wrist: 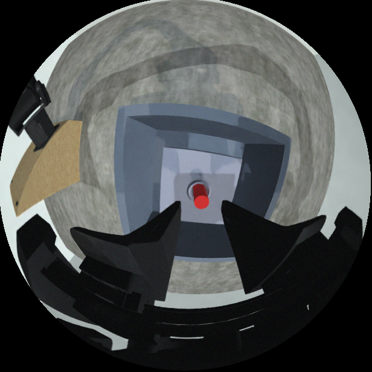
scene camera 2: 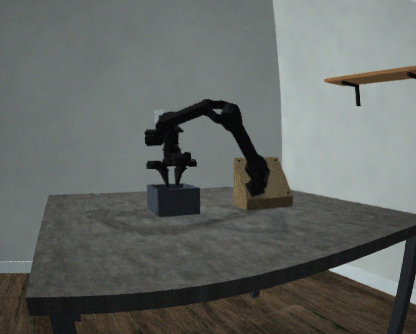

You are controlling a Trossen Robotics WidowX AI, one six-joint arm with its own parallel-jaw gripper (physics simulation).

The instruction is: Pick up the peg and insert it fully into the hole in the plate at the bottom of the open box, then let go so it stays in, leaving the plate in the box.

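Pixels of known places: gripper, fingertip midpoint: [scene camera 2: 172,187]; arm's base at its link origin: [scene camera 2: 255,188].
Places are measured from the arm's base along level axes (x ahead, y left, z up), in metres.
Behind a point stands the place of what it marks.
The red peg [wrist: 201,196] stands in the hole of the pale plate [wrist: 172,165] inside the open blue-grey box [wrist: 135,170] [scene camera 2: 175,201] @[y -0.008, x 0.330, z -0.026 m]. The peg's upper end shows above the hole's ring, close to upright; how deep it sits cannot be told exactly. In the scene view the peg is hidden. The plate lies at the bottom of the box. My gripper [scene camera 2: 172,185] @[y -0.085, x 0.312, z 0.015 m] [wrist: 201,205] is open, its fingertips apart above the box, near the rim's height. Nothing is between the fingers; the peg's top shows beyond and between the tips in the wrist view.
A tan wooden block with a sloping face [scene camera 2: 277,180] @[y -0.005, x -0.117, z 0.024 m] [wrist: 55,160] stands beside the box, next to the arm's base [scene camera 2: 257,175] @[y 0.097, x 0.053, z 0.062 m]. The grey table [scene camera 2: 165,255] @[y 0.423, x 0.523, z -0.080 m] has a curved front edge. A wooden shelf [scene camera 2: 375,75] is on the right wall.
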